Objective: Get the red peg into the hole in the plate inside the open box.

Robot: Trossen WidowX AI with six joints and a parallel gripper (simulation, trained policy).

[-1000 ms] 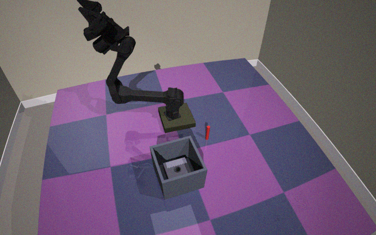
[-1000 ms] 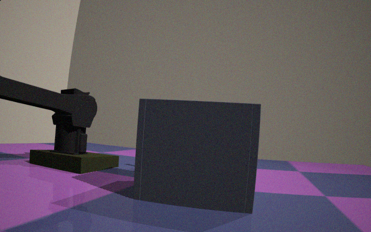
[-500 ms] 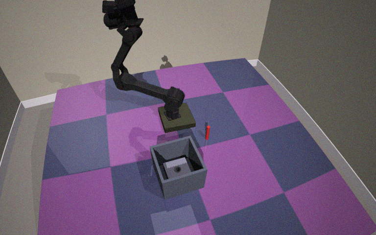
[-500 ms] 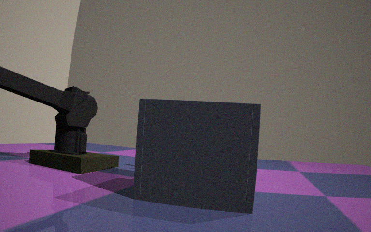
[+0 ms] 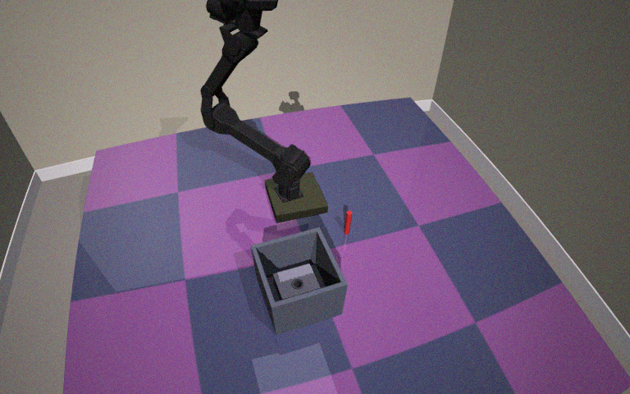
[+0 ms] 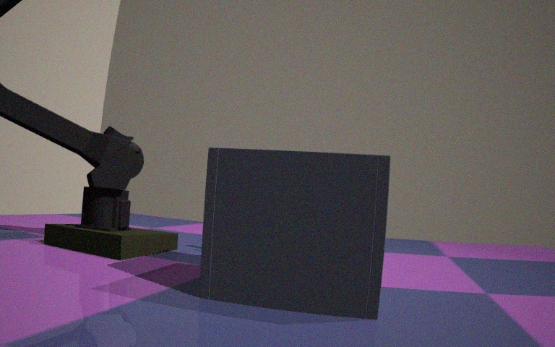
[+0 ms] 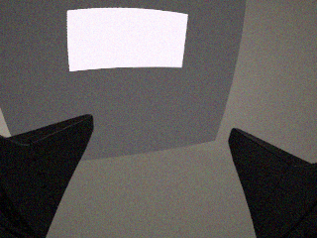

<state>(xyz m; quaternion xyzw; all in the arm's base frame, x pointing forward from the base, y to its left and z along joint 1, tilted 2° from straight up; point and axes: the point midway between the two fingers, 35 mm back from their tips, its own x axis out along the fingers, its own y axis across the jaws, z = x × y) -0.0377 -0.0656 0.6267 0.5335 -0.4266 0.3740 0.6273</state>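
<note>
The red peg is 210 mm ahead of my gripper tip, 120 mm to the left of it and 650 mm below it. Also, from my gripper tip: grey plate: 330 mm ahead, 80 mm to the right, 640 mm below.
</note>
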